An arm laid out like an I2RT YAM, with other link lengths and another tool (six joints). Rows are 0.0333 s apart.
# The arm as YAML. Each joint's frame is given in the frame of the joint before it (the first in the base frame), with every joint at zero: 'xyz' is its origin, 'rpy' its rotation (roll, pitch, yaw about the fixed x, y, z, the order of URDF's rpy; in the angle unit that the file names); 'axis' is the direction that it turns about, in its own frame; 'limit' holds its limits. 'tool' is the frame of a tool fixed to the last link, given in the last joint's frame.
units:
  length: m
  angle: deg
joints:
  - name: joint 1
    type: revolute
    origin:
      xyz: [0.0, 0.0, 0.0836]
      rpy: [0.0, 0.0, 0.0]
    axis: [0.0, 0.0, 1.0]
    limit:
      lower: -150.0
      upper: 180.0
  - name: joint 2
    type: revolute
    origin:
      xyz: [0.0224, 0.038, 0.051]
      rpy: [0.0, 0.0, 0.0]
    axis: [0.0, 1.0, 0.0]
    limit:
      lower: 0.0
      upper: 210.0
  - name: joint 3
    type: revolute
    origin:
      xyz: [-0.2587, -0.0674, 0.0]
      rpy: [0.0, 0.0, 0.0]
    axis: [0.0, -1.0, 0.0]
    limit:
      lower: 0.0
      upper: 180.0
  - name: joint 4
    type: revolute
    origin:
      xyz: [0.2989, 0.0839, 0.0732]
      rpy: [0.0, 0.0, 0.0]
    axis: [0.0, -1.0, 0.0]
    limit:
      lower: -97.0
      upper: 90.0
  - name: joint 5
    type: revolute
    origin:
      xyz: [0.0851, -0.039, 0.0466]
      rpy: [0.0, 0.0, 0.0]
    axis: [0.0, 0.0, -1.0]
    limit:
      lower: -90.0
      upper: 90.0
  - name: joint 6
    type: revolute
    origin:
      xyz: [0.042, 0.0, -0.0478]
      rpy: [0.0, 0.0, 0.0]
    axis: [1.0, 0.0, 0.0]
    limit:
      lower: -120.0
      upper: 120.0
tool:
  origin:
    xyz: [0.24, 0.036, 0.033]
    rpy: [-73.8, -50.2, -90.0]
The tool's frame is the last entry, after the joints.
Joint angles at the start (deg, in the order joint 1, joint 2, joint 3, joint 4, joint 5, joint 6):
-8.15 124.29 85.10 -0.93 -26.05 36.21
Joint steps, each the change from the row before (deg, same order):
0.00 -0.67 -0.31 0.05 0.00 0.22
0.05 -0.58 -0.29 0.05 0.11 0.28
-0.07 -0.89 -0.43 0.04 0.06 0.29
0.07 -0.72 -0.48 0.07 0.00 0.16
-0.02 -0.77 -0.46 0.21 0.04 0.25
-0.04 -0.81 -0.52 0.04 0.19 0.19
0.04 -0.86 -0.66 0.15 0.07 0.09
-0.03 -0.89 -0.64 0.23 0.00 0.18
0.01 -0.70 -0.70 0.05 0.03 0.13
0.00 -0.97 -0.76 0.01 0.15 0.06
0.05 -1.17 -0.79 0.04 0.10 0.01
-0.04 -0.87 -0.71 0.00 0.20 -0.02
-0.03 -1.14 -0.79 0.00 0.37 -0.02
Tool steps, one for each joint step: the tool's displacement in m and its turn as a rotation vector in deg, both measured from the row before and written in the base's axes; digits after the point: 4 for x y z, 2 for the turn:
-0.0003 -0.0001 0.0055 0.11 -0.33 -0.13
-0.0003 0.0000 0.0044 0.09 -0.23 -0.20
-0.0006 -0.0013 0.0068 0.11 -0.39 -0.28
-0.0013 0.0010 0.0044 0.08 -0.25 -0.02
-0.0006 -0.0005 0.0059 0.09 -0.43 -0.19
-0.0012 -0.0013 0.0047 -0.02 -0.25 -0.30
-0.0018 0.0004 0.0046 -0.02 -0.31 -0.06
-0.0015 -0.0003 0.0056 0.07 -0.42 -0.13
-0.0026 0.0003 0.0017 0.08 0.00 -0.08
-0.0026 -0.0003 0.0040 -0.07 -0.19 -0.15
-0.0027 0.0006 0.0062 -0.11 -0.40 -0.04
-0.0025 -0.0010 0.0030 -0.15 -0.15 -0.19
-0.0026 -0.0016 0.0052 -0.28 -0.32 -0.32

